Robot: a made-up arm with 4 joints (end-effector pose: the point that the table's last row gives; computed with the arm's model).
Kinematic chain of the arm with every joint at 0, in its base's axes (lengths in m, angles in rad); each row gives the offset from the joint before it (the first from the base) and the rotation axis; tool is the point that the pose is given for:
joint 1: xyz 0 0 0.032 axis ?
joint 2: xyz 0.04 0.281 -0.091 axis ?
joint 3: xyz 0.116 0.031 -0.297 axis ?
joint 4: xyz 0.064 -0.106 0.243 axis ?
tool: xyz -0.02 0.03 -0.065
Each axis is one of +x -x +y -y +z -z.
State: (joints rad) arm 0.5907 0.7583 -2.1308 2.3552
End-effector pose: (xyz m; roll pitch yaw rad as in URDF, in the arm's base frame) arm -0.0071 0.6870 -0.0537 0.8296 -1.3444 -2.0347
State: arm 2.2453 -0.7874 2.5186 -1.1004
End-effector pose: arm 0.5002 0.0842 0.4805 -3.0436 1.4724 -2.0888
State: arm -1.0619 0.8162 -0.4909 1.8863
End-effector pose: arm 0.1181 -0.1212 -0.3917 -2.7414 -1.4430 0.4640
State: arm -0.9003 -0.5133 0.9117 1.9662
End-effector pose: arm 0.3584 -0.1015 -0.1896 0.3071 0.0697 -1.5480
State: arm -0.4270 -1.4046 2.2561 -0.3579
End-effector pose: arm 0.5338 0.1988 -0.0815 0.1767 -1.3398 2.0847
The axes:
joint 1: +x
joint 2: +y
joint 3: +x
joint 4: -z

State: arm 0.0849 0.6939 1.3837 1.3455
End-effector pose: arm -0.0215 0.1630 -0.4410 -1.4399 1.1003 -2.9054
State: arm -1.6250 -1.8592 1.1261 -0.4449
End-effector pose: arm 0.2847 0.1307 -0.0889 -0.3706 0.2277 2.2730
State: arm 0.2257 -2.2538 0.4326 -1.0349
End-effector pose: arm 0.0892 0.1058 0.1945 -2.3369 -0.3458 2.2650
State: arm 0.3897 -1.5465 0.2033 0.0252
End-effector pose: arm 0.1818 0.1617 0.1702 1.7068 -1.1554 -1.4979
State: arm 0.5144 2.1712 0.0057 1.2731
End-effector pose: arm -0.1731 0.2967 -0.0196 -2.3094 0.7456 -1.8046
